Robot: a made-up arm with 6 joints. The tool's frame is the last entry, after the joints.
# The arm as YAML. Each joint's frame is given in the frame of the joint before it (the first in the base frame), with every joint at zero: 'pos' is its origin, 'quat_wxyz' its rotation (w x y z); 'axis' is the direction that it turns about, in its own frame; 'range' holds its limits. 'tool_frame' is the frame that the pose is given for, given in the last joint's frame.
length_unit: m
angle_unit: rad
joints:
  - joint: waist
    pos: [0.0, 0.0, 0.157]
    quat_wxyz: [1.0, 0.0, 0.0, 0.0]
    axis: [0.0, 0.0, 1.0]
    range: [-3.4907, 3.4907]
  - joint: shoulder
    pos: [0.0, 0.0, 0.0]
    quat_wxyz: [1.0, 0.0, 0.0, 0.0]
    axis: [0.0, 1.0, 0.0]
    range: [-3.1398, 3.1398]
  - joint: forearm
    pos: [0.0, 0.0, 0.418]
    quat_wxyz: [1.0, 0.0, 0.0, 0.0]
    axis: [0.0, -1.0, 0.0]
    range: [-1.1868, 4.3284]
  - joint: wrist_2
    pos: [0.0, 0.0, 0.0]
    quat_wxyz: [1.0, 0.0, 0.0, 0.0]
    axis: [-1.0, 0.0, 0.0]
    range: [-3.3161, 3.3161]
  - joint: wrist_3
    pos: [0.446, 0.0, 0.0]
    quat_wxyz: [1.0, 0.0, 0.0, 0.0]
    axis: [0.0, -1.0, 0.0]
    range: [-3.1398, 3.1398]
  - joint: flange
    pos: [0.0, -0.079, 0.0]
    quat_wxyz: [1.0, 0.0, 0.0, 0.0]
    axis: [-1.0, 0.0, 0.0]
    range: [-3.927, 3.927]
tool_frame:
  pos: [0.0, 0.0, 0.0]
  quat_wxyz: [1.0, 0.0, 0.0, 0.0]
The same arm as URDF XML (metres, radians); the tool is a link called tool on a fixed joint. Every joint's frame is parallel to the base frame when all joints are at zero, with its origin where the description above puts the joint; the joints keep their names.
<robot name="arm">
  <link name="base"/>
  <link name="link1"/>
  <link name="link2"/>
  <link name="link3"/>
  <link name="link4"/>
  <link name="link5"/>
  <link name="link6"/>
  <link name="tool"/>
  <joint name="waist" type="revolute">
    <parent link="base"/>
    <child link="link1"/>
    <origin xyz="0 0 0.157" rpy="0 0 0"/>
    <axis xyz="0 0 1"/>
    <limit lower="-3.4907" upper="3.4907"/>
  </joint>
  <joint name="shoulder" type="revolute">
    <parent link="link1"/>
    <child link="link2"/>
    <origin xyz="0 0 0" rpy="0 0 0"/>
    <axis xyz="0 1 0"/>
    <limit lower="-3.1398" upper="3.1398"/>
  </joint>
  <joint name="forearm" type="revolute">
    <parent link="link2"/>
    <child link="link3"/>
    <origin xyz="0 0 0.418" rpy="0 0 0"/>
    <axis xyz="0 -1 0"/>
    <limit lower="-1.1868" upper="4.3284"/>
  </joint>
  <joint name="wrist_2" type="revolute">
    <parent link="link3"/>
    <child link="link4"/>
    <origin xyz="0 0 0" rpy="0 0 0"/>
    <axis xyz="-1 0 0"/>
    <limit lower="-3.3161" upper="3.3161"/>
  </joint>
  <joint name="wrist_3" type="revolute">
    <parent link="link4"/>
    <child link="link5"/>
    <origin xyz="0.446 0 0" rpy="0 0 0"/>
    <axis xyz="0 -1 0"/>
    <limit lower="-3.1398" upper="3.1398"/>
  </joint>
  <joint name="flange" type="revolute">
    <parent link="link5"/>
    <child link="link6"/>
    <origin xyz="0 -0.079 0" rpy="0 0 0"/>
    <axis xyz="-1 0 0"/>
    <limit lower="-3.927" upper="3.927"/>
  </joint>
  <joint name="tool_fixed" type="fixed">
    <parent link="link6"/>
    <child link="tool"/>
    <origin xyz="0 0 0" rpy="0 0 0"/>
  </joint>
</robot>

